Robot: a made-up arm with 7 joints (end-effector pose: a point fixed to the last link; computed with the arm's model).
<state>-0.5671 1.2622 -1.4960 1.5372 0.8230 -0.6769 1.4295</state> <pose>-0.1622 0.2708 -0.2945 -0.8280 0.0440 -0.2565 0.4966</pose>
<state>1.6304 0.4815 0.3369 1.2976 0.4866 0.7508 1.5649</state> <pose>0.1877 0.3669 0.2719 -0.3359 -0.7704 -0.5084 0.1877</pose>
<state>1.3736 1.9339 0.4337 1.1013 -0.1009 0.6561 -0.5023</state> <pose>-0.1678 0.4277 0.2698 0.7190 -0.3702 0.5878 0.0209</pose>
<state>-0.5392 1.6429 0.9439 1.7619 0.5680 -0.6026 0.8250</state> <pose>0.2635 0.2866 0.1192 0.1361 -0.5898 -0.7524 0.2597</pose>
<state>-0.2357 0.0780 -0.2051 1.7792 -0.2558 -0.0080 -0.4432</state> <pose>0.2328 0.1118 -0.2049 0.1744 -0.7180 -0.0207 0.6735</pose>
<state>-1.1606 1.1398 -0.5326 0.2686 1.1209 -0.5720 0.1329</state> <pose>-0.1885 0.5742 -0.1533 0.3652 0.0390 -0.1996 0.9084</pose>
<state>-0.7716 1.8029 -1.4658 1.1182 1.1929 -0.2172 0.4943</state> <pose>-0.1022 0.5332 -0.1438 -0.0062 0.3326 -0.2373 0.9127</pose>
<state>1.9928 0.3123 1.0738 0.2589 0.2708 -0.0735 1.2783</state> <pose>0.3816 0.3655 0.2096 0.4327 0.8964 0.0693 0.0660</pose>
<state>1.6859 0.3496 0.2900 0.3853 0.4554 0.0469 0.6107</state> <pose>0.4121 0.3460 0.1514 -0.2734 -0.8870 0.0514 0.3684</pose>
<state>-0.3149 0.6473 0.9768 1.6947 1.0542 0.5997 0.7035</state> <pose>0.1545 0.4448 -0.0392 -0.2021 -0.7126 0.0623 0.6690</pose>
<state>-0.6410 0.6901 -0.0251 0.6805 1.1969 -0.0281 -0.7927</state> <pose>-0.0523 0.4233 -0.3712 0.5415 -0.0233 0.3869 0.7460</pose>
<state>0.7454 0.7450 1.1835 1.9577 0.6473 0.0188 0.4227</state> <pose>0.0066 0.4006 0.1405 -0.2751 0.9598 -0.0340 0.0440</pose>
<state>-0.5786 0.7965 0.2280 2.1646 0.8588 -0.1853 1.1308</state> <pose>0.1992 0.2237 -0.1177 -0.4490 -0.6087 -0.4555 0.4693</pose>
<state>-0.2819 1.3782 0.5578 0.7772 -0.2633 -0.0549 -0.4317</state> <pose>0.1711 0.5748 -0.0215 0.7924 -0.3261 -0.1656 0.4882</pose>
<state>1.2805 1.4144 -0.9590 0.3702 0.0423 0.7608 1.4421</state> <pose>0.1670 0.6058 0.0122 -0.0139 -0.1586 0.1312 0.9785</pose>
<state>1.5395 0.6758 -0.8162 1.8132 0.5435 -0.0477 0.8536</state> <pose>0.2350 0.0819 0.1831 -0.0553 -0.6714 -0.7301 0.1145</pose>
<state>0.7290 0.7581 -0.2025 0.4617 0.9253 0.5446 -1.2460</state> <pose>0.3257 0.4529 -0.1771 0.5273 -0.1210 0.4962 0.6791</pose>
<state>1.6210 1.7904 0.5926 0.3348 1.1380 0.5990 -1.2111</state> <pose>-0.1575 0.6055 0.0702 -0.0564 -0.3397 0.9343 0.0923</pose>
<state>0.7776 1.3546 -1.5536 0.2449 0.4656 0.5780 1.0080</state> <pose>0.1203 0.6095 -0.1205 0.1880 0.2021 0.0426 0.9602</pose>
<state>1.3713 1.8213 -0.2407 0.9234 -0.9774 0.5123 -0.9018</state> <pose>0.0051 0.5323 0.2252 -0.9821 -0.0756 -0.1530 0.0794</pose>
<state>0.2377 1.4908 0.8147 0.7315 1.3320 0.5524 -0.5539</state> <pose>0.1026 0.5807 0.1336 0.2121 -0.5937 0.6164 0.4717</pose>
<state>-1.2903 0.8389 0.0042 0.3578 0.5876 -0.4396 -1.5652</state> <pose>-0.2726 0.5063 -0.1829 0.9036 -0.0109 -0.1742 0.3911</pose>
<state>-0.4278 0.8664 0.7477 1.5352 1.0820 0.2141 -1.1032</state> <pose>0.1959 0.4439 -0.0761 0.4526 -0.4602 0.5419 0.5382</pose>
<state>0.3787 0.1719 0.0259 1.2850 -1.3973 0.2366 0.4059</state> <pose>0.3570 0.2127 -0.1544 0.4634 -0.3623 -0.4669 0.6602</pose>
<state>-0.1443 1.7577 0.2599 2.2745 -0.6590 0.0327 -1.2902</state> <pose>0.2171 0.1619 0.0269 -0.4234 0.7925 0.2927 0.3271</pose>
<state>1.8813 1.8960 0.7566 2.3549 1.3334 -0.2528 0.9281</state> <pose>-0.1700 0.1113 0.1003 -0.5815 0.4336 0.6182 0.3028</pose>
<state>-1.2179 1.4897 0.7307 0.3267 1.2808 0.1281 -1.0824</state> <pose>0.0452 0.6324 -0.0563 0.8506 -0.0960 0.3662 0.3649</pose>
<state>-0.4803 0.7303 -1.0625 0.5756 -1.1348 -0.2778 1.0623</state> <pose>-0.1262 0.3500 -0.4065 -0.3558 0.5235 -0.7320 0.2521</pose>
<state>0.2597 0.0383 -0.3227 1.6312 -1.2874 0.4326 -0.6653</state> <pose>0.3097 0.0741 -0.1103 0.6411 -0.6773 -0.1455 0.3304</pose>
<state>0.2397 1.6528 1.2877 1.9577 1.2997 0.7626 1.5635</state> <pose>0.0099 0.2286 0.2714 -0.0953 -0.5208 -0.7482 0.3998</pose>
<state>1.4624 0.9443 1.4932 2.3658 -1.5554 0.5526 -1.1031</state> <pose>-0.1618 0.2714 0.0332 -0.4273 -0.4388 -0.6994 0.3684</pose>
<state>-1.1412 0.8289 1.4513 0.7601 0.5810 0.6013 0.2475</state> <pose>-0.1093 0.5905 -0.0760 0.3910 -0.1664 0.4581 0.7807</pose>
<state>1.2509 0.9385 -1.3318 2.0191 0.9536 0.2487 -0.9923</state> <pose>0.2538 0.0709 -0.0197 0.1375 -0.7836 -0.1315 0.5914</pose>
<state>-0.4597 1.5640 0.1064 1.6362 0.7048 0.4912 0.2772</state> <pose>0.2675 0.3393 -0.1000 0.1752 -0.2915 -0.3390 0.8772</pose>
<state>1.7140 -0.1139 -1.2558 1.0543 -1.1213 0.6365 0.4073</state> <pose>0.2982 -0.1163 0.1209 0.6792 -0.5505 -0.4665 0.1342</pose>
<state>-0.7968 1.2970 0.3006 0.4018 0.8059 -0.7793 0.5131</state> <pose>0.0079 0.6130 -0.1418 0.3405 -0.4130 -0.2342 0.8116</pose>
